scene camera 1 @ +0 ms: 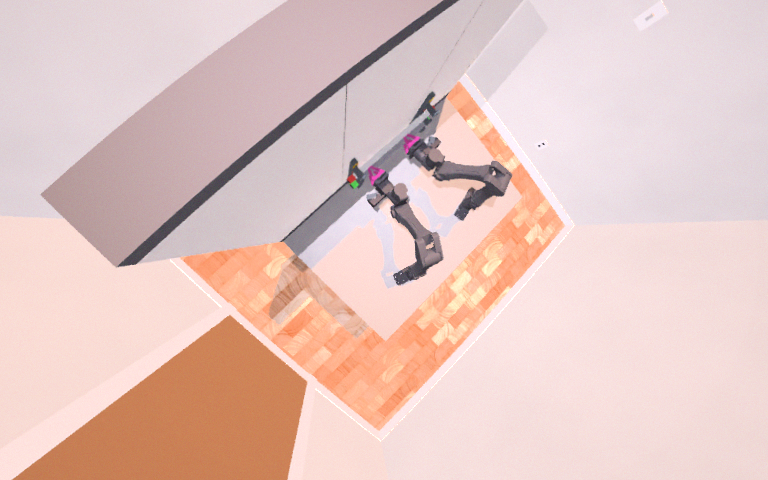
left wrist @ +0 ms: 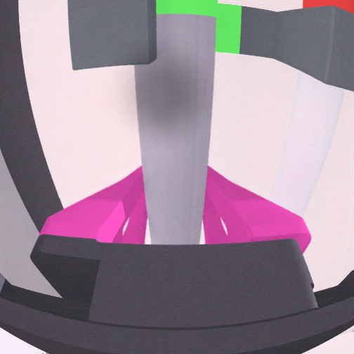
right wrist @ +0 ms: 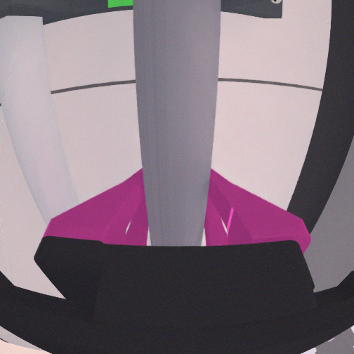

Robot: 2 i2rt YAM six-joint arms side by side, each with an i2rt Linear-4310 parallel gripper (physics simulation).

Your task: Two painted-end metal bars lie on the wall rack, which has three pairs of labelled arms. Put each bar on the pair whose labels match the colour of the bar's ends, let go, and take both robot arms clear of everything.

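Places are measured from the left arm's base along level axes (x ahead, y left, z up), in millimetres.
Pixels of known places: left arm's base, origin of its link: [scene camera 1: 410, 271]; right arm's base, origin of its link: [scene camera 1: 466, 203].
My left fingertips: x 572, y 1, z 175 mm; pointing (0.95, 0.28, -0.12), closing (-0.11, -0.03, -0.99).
Ahead of a thing's pixels: the offset from my left fingertips to its top centre. "*": to the spot under its first point. Level surfaces: height alone.
A grey bar [left wrist: 175, 100] [right wrist: 177, 100] has bright green ends; one green end {* dx -48, dy +90, dz +17 mm} [scene camera 1: 354, 184] [left wrist: 186, 6] shows beside the rack's lower left bracket. My left gripper [scene camera 1: 375, 172] [left wrist: 174, 173] is shut on this bar near that end. My right gripper [scene camera 1: 410, 142] [right wrist: 176, 174] is shut on the same bar farther along. The wall rack's dark arms [scene camera 1: 355, 166] [left wrist: 290, 37] [right wrist: 75, 11] are close to the bar; whether it touches them is unclear. A green label [left wrist: 229, 30] [right wrist: 120, 3] sits beside it. A paler bar [left wrist: 310, 135] [right wrist: 30, 100] lies behind, near a red patch [left wrist: 327, 5].
The rack's other bracket {* dx +98, dy -311, dz +165 mm} [scene camera 1: 430, 101] is at the upper right of the scene view, on the pale wall panel [scene camera 1: 271, 175]. Both arms stand over a pale mat {dz -174 mm} [scene camera 1: 385, 316] on a wooden floor [scene camera 1: 322, 350]. The two forearms are close together.
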